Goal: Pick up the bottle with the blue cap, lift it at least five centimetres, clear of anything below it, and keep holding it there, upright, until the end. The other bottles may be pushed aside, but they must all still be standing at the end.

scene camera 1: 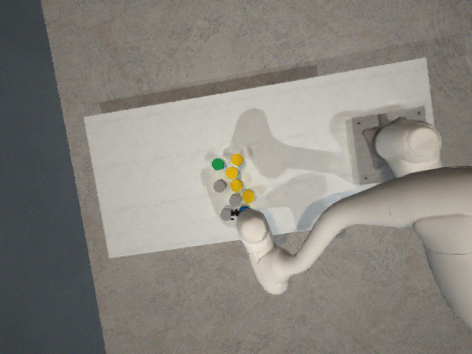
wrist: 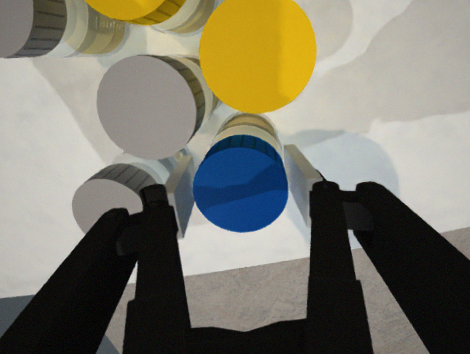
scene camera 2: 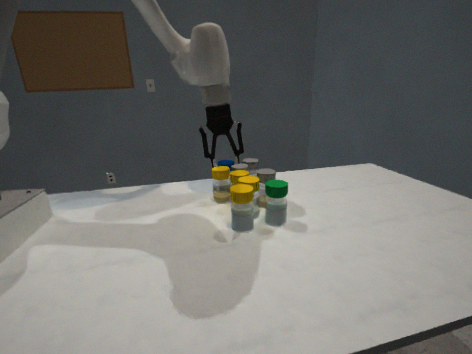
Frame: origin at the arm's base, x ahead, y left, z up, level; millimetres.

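Seen in the pictures: gripper, fingertip midpoint: (wrist: 239, 167).
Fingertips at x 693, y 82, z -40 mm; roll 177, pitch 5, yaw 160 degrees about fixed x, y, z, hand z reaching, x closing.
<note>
Pixels of each thing's middle, then the offset from my fingertips to it.
- bottle with the blue cap, body centre: (wrist: 245, 160) (scene camera 2: 226, 177) dz -6, dx -5, dy -2 mm
- second grey-capped bottle at the middle of its body: (wrist: 174, 97) (scene camera 1: 235, 199) dz -6, dx +19, dy -65 mm
- yellow-capped bottle at the middle of its body: (wrist: 257, 55) (scene camera 2: 221, 184) (scene camera 1: 248, 195) dz -6, dx -44, dy -63 mm
- green-capped bottle at the middle of its body: (scene camera 2: 276, 202) (scene camera 1: 218, 164) dz -6, dx +37, dy -247 mm
The bottle with the blue cap (scene camera 1: 244, 209) (scene camera 2: 226, 164) (wrist: 241, 187) stands upright on the white table at the edge of the bottle group. My gripper (scene camera 2: 226, 162) (wrist: 239, 167) is open and points down. In the wrist view its two finger pads stand on either side of the blue cap, with a narrow gap on each side. In scene camera 2's view the fingertips are at about cap height, and nearer bottles hide the lower parts. The left finger is close to a grey-capped bottle (scene camera 1: 226, 214) (wrist: 105, 202), partly covering it in the wrist view.
A second grey-capped bottle (scene camera 1: 235, 200) (wrist: 147, 106) and a yellow-capped bottle (scene camera 1: 248, 196) (scene camera 2: 221, 173) (wrist: 257, 52) stand right beside the blue one. Several more yellow-capped bottles, another grey one (scene camera 1: 219, 185) and a green-capped bottle (scene camera 1: 218, 164) (scene camera 2: 276, 189) stand upright beyond. The table edge is near the blue bottle.
</note>
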